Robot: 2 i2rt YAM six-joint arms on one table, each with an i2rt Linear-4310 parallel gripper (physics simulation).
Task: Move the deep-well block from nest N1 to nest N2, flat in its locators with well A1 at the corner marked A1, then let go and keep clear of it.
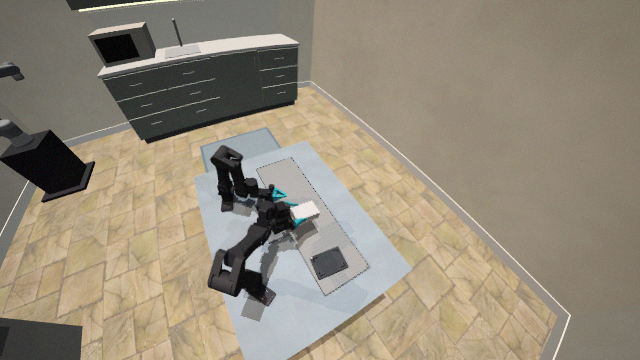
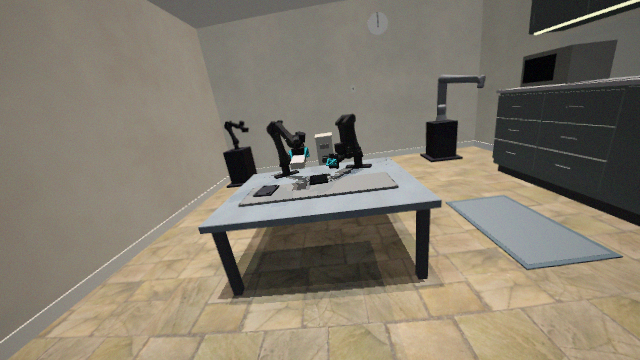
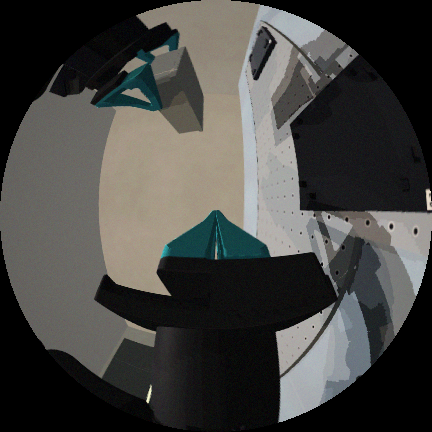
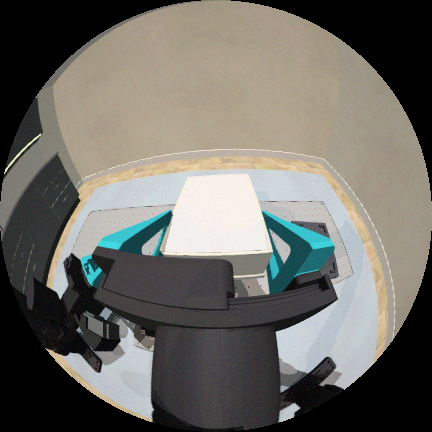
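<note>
The white deep-well block is held in the air above the grey perforated board. My right gripper is shut on the block's two sides. My left gripper is shut and empty, a little apart from the block. One dark nest plate lies bare at the board's end. The other dark nest lies near my left gripper. Corner marks are too small to read.
The board lies on a pale blue table. A grey floor mat lies beside the table. Dark cabinets line the wall. Other arms on black pedestals stand on the floor.
</note>
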